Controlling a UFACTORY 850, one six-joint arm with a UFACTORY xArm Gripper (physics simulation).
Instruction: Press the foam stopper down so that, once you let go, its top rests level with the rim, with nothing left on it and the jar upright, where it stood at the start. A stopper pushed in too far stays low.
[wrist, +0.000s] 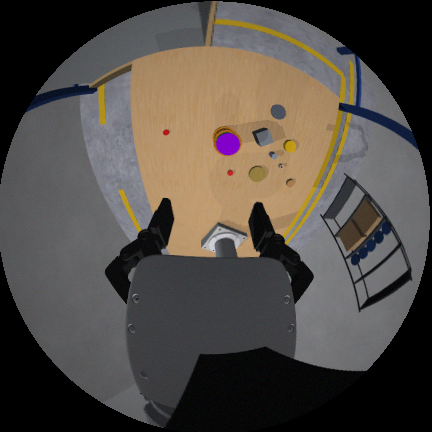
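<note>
The orange jar (217, 136) stands upright on the wooden table (175, 90), seen from above in the upper middle of the wrist view. The foam stopper's round purple top (228, 144) covers most of the jar's mouth. It looks raised toward the camera, with the orange wall showing behind it at the upper left. Its exact height against the rim cannot be read from this angle. My gripper (211, 209) is open and empty, its two black fingers wide apart. In the view they are below the jar, clear of it.
Right of the jar are a grey block (263, 136), a blue-grey disc (278, 111), a yellow cylinder (290, 146), an olive disc (257, 173) and a tan piece (290, 182). Small red pieces (230, 173) (166, 132) lie nearby. A metal mount (223, 239) shows between the fingers.
</note>
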